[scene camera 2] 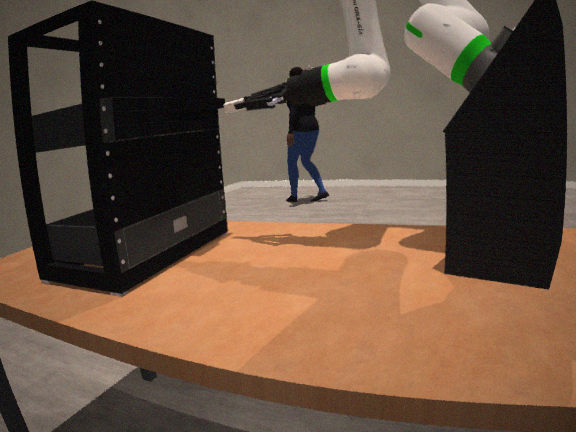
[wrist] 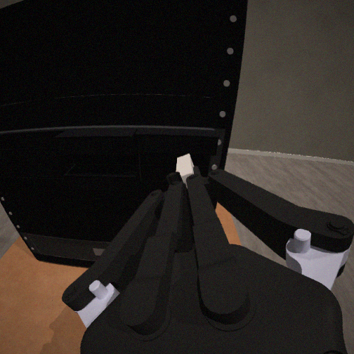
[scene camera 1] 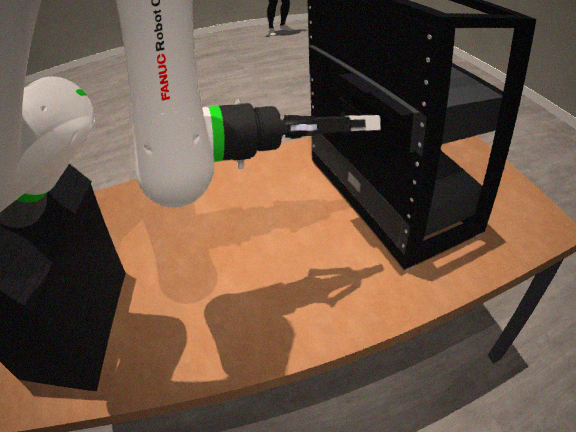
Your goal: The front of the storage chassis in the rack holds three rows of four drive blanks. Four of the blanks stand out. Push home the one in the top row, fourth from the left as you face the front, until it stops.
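Seen in the pictures: gripper, fingertip midpoint: (scene camera 2: 226,108) (scene camera 1: 378,122); arm's base, link origin: (scene camera 2: 499,82).
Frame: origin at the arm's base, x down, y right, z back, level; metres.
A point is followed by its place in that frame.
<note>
The storage chassis (scene camera 1: 419,131) {x 0.026, y 0.021, z -0.768 m} (scene camera 2: 108,120) {x 0.032, y -0.423, z -0.701 m} (wrist: 90,129) is a wide black unit across the rack front. Its blanks are nearly black and hard to separate. In the wrist view, a faint ledge (wrist: 95,133) below the chassis top edge shows at least one top-row blank standing out left of the fingers. In scene camera 2, a small dark part (scene camera 2: 220,103) {x 0.004, y -0.011, z -0.721 m} juts past the rack's far edge by the fingertips. My gripper (scene camera 1: 372,123) {x 0.021, y -0.019, z -0.697 m} (scene camera 2: 229,105) {x 0.021, y -0.019, z -0.697 m} (wrist: 186,165) is shut and empty, its pale tips at the right part of the chassis front. Contact, and how far the fourth top blank stands out, cannot be told.
The black rack (scene camera 1: 440,100) {x -0.050, y 0.043, z -0.793 m} (scene camera 2: 92,125) {x 0.038, y -0.455, z -0.714 m} (wrist: 232,65) stands on the wooden table (scene camera 1: 280,250) {x 0.391, y -0.114, z -0.517 m} (scene camera 2: 225,320) {x 0.391, y -0.447, z -0.438 m}. A grey lower unit (scene camera 1: 370,190) {x 0.272, y -0.128, z -0.748 m} (scene camera 2: 150,245) {x 0.314, y -0.334, z -0.717 m} with a pale label sits below the chassis. The arm's black pedestal (scene camera 1: 75,300) {x 0.218, y 0.086, z -0.064 m} (scene camera 2: 500,190) {x 0.212, y -0.166, z -0.010 m} stands opposite. A person (scene camera 2: 304,135) stands behind.
</note>
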